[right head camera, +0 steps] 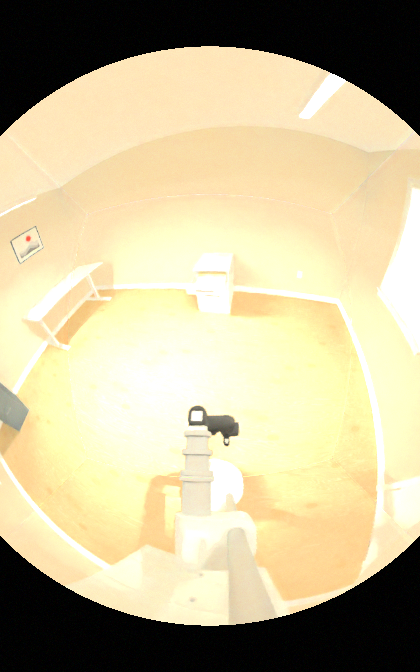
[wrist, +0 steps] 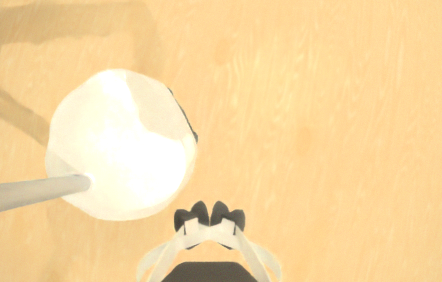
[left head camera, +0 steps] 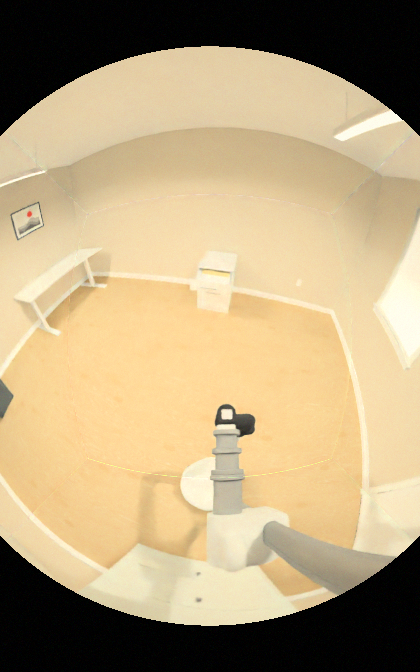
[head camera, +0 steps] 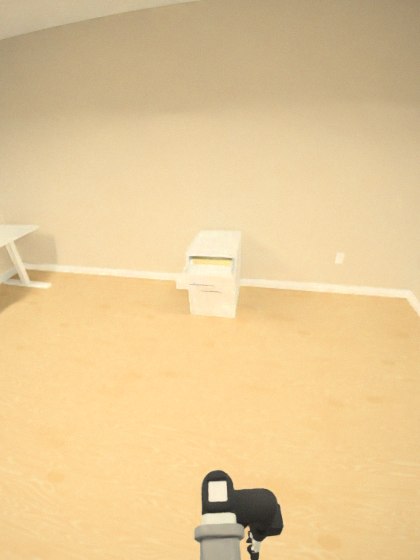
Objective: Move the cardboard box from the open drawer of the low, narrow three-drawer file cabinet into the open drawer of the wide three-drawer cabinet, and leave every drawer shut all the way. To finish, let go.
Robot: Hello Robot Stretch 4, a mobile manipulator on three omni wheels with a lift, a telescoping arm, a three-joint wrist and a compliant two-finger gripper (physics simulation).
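Places are measured from the robot's base along level axes (x ahead, y left, z up), in metres.
Pixels of known places: gripper, fingertip midpoint: (wrist: 209, 216) (head camera: 252, 546); robot's base, link origin: (wrist: 134, 147).
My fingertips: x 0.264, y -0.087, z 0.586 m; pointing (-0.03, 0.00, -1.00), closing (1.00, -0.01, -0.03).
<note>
Ahead of a thing's pixels: the offset from my fingertips to its middle. "spot": to the spot under its first point. Level surfaces: height alone.
The low, narrow file cabinet (head camera: 215, 302) (left head camera: 214, 299) (right head camera: 215, 300) stands far off against the wall. Its top drawer {spot: 0.083 m left, 1.431 m ahead, 0.006 m up} (head camera: 209, 276) is pulled out. A yellow-tan strip {spot: 0.052 m left, 1.792 m ahead, 0.059 m down} (head camera: 212, 261) (left head camera: 216, 273) shows in the opening; whether it is the cardboard box I cannot tell. The wide cabinet (left head camera: 150, 582) (right head camera: 132, 575) shows in part at the bottom edge of both side head views, with two knobs; how its drawers stand is unclear. My gripper (wrist: 209, 216) (right head camera: 226, 442) is shut and empty, its fingertips together over the floor, far from the file cabinet.
A white desk {0.106 m up} (head camera: 17, 232) (left head camera: 57, 275) (right head camera: 62, 292) stands along the left wall. A dark grey object (left head camera: 4, 398) (right head camera: 12, 410) is at the left edge. My round white base (left head camera: 196, 485) (wrist: 120, 150) is near the gripper. A window (left head camera: 402, 300) is on the right.
</note>
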